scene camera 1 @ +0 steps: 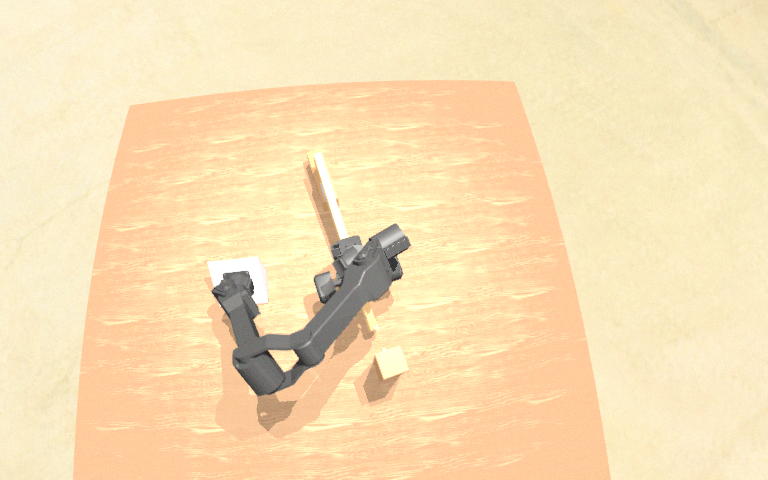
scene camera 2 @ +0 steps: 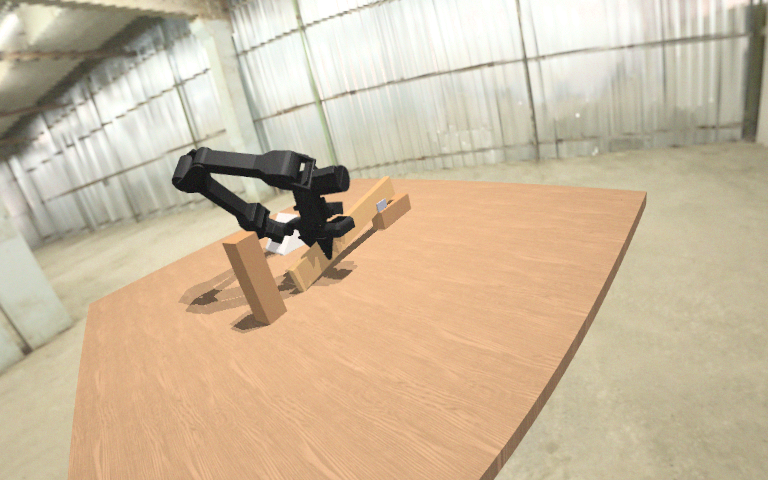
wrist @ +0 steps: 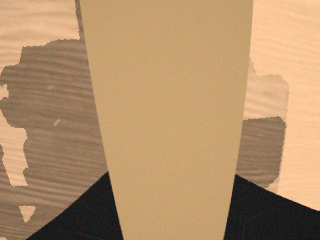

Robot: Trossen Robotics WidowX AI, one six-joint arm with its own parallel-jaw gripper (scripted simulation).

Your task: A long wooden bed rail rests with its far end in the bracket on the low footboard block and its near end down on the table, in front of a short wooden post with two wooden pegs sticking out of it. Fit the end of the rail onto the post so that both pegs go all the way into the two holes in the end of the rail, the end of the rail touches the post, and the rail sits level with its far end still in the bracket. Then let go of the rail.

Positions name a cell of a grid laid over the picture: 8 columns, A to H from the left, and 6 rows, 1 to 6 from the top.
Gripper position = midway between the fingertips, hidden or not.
In view: the gripper (scene camera 2: D4), a long wooden rail (scene camera 2: D4) and a short upright post (scene camera 2: C4).
The long wooden rail is seen too in scene camera 1 (scene camera 1: D3) and in the wrist view (wrist: E3). The gripper shows as well in scene camera 1 (scene camera 1: D4) and in the wrist view (wrist: D5).
